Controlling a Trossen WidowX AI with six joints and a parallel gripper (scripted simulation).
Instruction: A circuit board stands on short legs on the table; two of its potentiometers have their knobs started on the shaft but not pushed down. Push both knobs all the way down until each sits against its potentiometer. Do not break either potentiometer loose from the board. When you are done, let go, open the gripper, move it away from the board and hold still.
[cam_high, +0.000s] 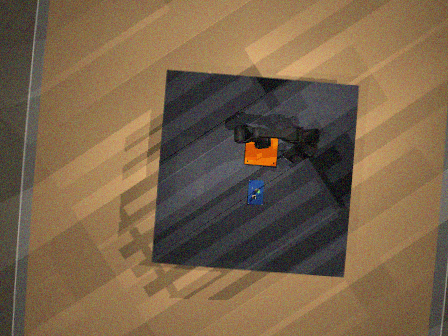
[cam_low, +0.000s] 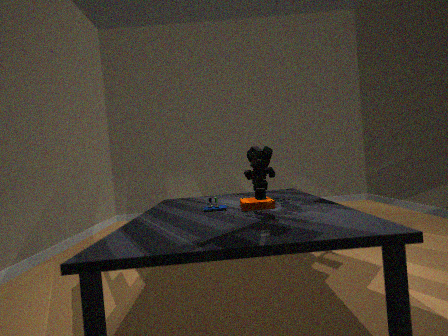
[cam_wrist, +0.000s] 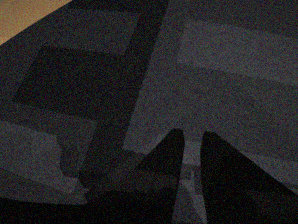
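My gripper tip is 18 cm short of the green knob, 28 cm to the left of it and 11 cm above it.
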